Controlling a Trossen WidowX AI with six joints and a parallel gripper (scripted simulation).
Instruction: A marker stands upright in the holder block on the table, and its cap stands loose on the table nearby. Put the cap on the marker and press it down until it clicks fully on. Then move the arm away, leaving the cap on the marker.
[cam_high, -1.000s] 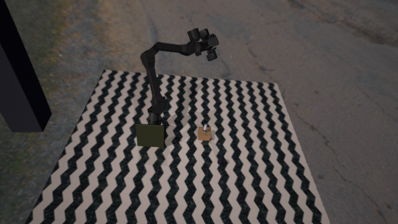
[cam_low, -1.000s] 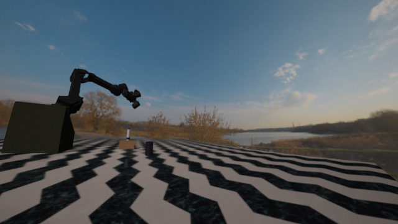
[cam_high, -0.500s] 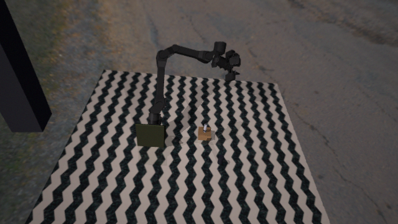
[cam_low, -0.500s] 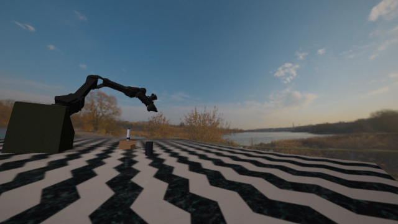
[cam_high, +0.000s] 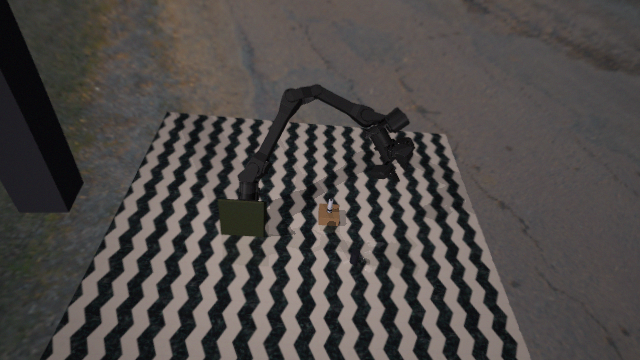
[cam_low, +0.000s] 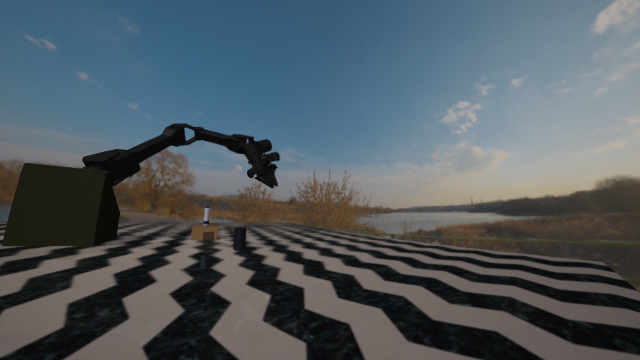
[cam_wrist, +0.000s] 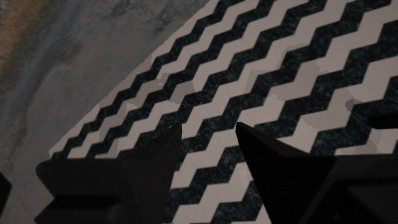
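Right now my gripper tip is 17 cm past the dark cap, 22 cm to the left of it and 16 cm above it. The rest, counted from my gripper tip: holder block: 24 cm behind, 3 cm to the right, 17 cm below.
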